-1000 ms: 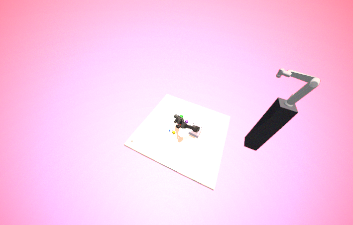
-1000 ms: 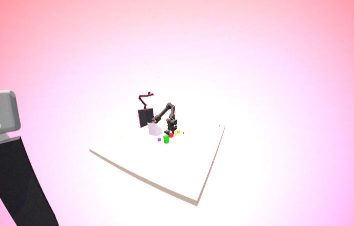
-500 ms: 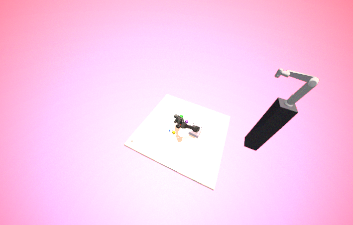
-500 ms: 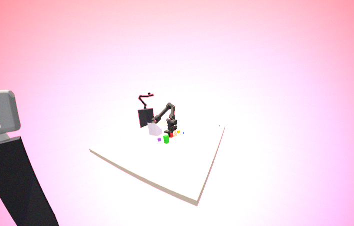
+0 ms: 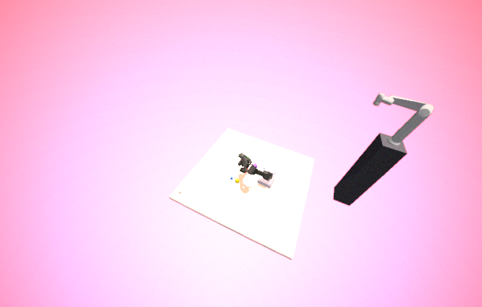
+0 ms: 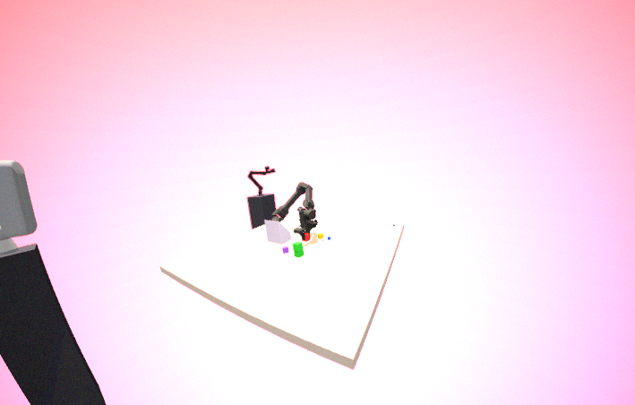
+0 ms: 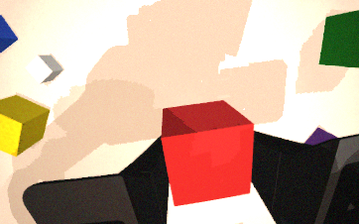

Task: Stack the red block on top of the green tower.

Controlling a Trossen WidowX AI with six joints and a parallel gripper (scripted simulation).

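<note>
Now: gripper tip 7 cm past the purple block, 14 cm to the left of it and 3 cm above it. From my gripper tip the other things lie so: red block 1 cm above; then blue block 10 cm ahead, 14 cm to the left, 3 cm below; then yellow block 3 cm ahead, 15 cm to the left, 3 cm below.
</note>
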